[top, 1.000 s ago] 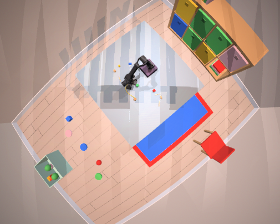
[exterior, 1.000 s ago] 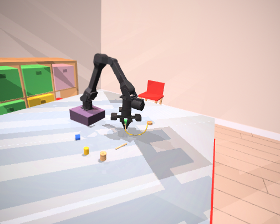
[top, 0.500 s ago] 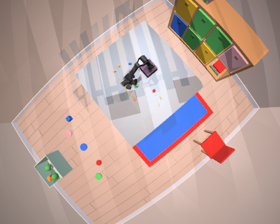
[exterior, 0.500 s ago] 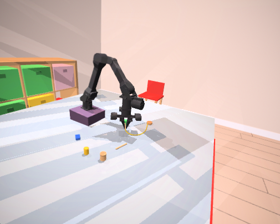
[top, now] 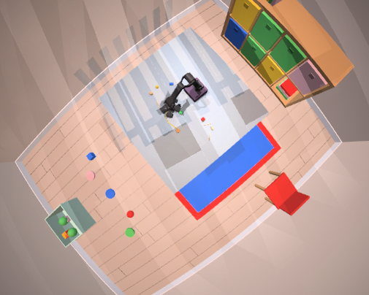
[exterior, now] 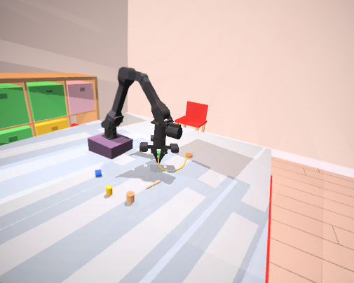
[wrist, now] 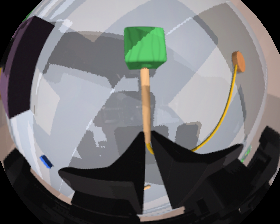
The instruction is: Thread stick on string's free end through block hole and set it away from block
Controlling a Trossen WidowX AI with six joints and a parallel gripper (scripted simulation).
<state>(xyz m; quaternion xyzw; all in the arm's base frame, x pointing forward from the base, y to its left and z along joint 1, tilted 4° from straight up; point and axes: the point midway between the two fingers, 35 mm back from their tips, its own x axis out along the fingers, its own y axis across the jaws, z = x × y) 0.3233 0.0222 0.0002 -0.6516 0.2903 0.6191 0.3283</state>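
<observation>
The green block is 70 mm to the left of my gripper tip and 50 mm behind it. The rest, counted from my gripper tip: wooden cylinder (280 mm to the right, 80 mm ahead); then round wooden button (200 mm to the left, 80 mm ahead, 10 mm below); then blue cube (240 mm to the right, 150 mm behind, 10 mm below).
</observation>
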